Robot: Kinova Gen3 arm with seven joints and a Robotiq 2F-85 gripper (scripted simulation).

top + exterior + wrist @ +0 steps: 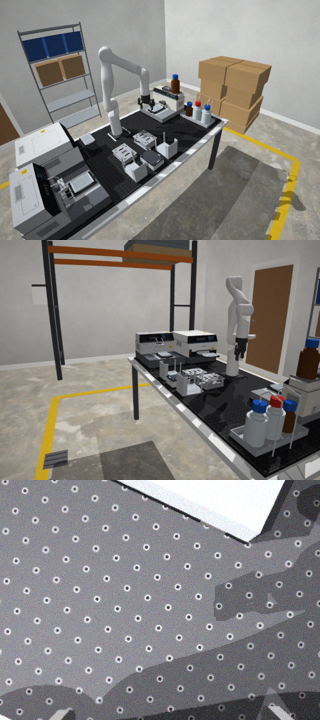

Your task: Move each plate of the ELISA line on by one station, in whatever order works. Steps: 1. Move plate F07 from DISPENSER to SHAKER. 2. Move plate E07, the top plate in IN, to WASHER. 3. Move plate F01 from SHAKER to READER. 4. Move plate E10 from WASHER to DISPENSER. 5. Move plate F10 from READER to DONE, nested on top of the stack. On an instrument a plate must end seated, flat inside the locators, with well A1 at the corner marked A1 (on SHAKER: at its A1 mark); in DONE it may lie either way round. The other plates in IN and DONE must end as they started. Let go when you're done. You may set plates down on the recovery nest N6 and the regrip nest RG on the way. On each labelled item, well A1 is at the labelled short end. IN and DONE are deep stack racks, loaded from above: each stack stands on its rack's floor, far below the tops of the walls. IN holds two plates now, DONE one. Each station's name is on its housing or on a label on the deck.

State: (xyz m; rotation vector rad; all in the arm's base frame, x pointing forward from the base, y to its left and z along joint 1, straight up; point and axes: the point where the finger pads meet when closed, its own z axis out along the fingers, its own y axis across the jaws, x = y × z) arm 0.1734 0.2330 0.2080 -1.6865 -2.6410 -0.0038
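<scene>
Right now the dispenser stage is 14 cm behind my hand, 24 cm to the left of it and 15 cm below it. Round my hand: dispenser deck (14 cm behind, 25 cm to the left, 19 cm below); then brown bottle (3 cm behind, 41 cm to the left, 7 cm above); then dispenser (14 cm behind, 42 cm to the left, 13 cm below).
</scene>
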